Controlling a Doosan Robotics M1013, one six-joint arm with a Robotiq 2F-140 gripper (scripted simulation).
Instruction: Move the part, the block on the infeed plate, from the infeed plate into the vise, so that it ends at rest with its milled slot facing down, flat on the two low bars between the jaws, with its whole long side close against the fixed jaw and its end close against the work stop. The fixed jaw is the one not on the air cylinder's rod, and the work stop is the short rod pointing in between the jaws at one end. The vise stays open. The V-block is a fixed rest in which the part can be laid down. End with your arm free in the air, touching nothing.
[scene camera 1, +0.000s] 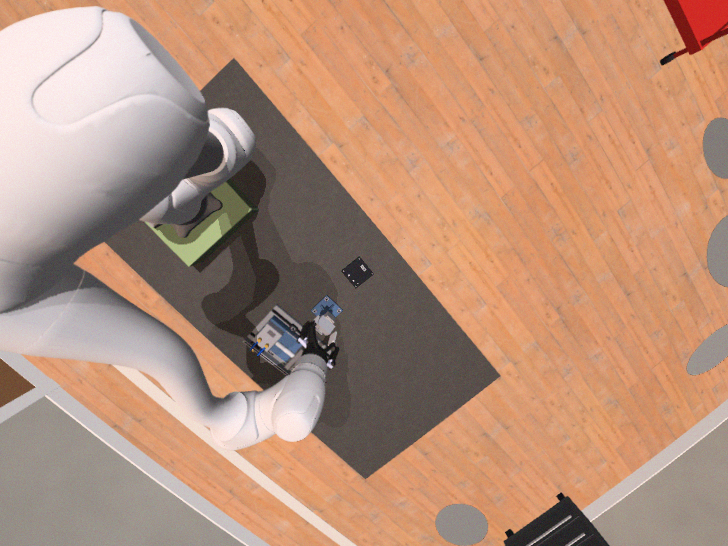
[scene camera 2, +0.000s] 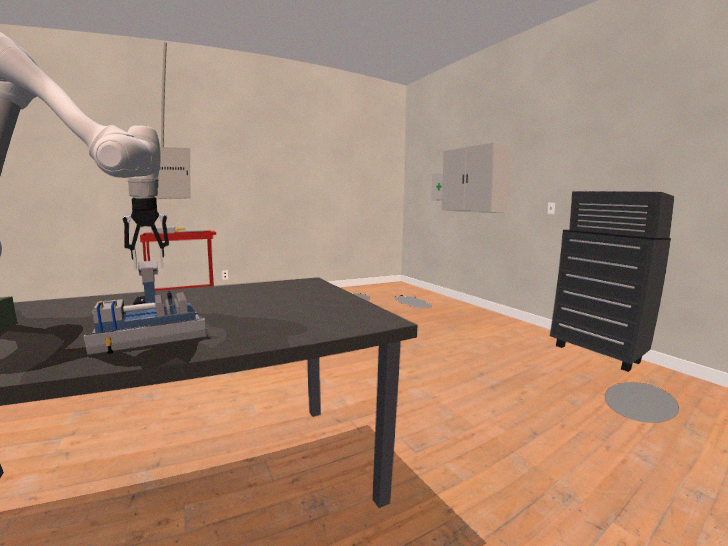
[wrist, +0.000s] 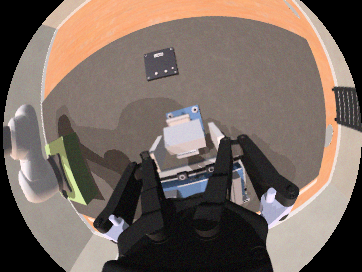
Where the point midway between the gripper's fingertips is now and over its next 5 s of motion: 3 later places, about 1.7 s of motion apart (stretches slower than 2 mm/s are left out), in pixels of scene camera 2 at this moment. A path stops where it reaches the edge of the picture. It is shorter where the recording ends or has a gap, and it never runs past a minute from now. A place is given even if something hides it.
My gripper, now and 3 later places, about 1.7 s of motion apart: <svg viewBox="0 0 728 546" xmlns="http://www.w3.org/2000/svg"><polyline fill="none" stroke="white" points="149,268 147,269 146,265 145,260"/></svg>
